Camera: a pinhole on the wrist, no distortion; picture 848 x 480 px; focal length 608.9 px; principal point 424.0 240.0 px. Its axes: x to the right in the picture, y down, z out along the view. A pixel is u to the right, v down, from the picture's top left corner.
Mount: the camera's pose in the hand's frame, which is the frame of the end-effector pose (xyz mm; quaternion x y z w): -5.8 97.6 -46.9 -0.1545 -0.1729 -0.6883 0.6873
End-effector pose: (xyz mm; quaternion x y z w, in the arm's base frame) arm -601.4 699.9 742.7 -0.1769 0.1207 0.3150 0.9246
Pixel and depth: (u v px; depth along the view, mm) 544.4 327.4 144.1
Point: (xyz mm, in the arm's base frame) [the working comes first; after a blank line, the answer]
In the camera's frame: 28.5 20.7 144.1

-668.0 845.6 790.9
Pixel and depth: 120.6 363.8 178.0
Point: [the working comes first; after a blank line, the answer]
In the camera's frame: -88.7 36.2 178.0

-733.5 933.7 735.5
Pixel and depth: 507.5 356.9 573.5
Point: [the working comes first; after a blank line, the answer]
In the camera's frame: 78.6 110.1 573.5

-655.1 1162.5 1097.9
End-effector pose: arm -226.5 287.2 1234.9 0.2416 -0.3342 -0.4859 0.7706
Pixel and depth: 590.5 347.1 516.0
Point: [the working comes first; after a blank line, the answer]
In the camera's frame: 141.1 90.8 516.0

-444.3 283.8 1713.7
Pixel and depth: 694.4 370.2 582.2
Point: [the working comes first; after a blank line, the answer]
In the camera's frame: 258.5 124.5 582.2

-563.4 219.3 1744.8
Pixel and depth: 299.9 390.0 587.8
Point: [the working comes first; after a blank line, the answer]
In the camera's frame: -119.8 144.8 587.8

-232.9 346.1 1879.7
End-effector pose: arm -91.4 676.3 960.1 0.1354 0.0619 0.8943 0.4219
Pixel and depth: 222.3 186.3 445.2
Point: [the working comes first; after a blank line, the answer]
In the camera's frame: -147.5 -39.3 445.2

-291.6 359.4 1316.7
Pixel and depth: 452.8 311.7 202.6
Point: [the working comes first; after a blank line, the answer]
In the camera's frame: 9.6 23.9 202.6

-191.5 571.0 1135.8
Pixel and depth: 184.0 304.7 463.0
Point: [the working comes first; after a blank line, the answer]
In the camera's frame: -182.5 49.2 463.0

-373.8 402.2 1344.7
